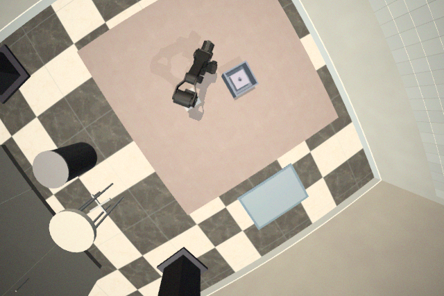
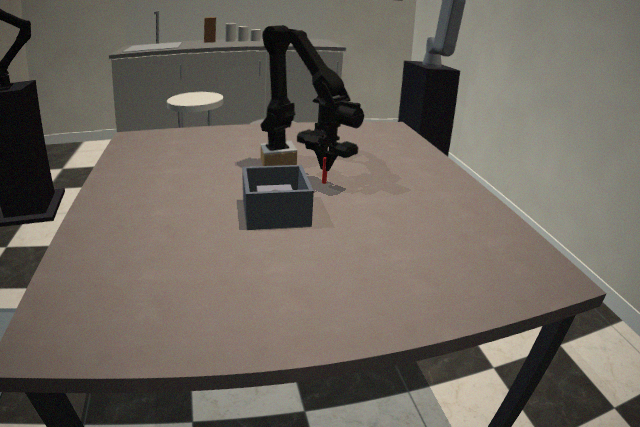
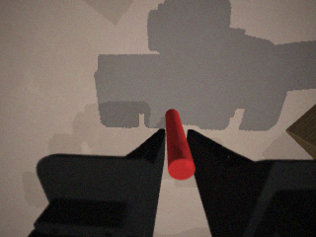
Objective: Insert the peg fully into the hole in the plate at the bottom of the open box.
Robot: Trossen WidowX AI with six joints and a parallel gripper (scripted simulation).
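Right now my hand is 190 mm to the left of the light grey plate, 140 mm short of it and 30 mm above it. The rest, counted from my hand: red peg (40 mm below); grey-blue box (190 mm to the right, 140 mm ahead, 50 mm below).
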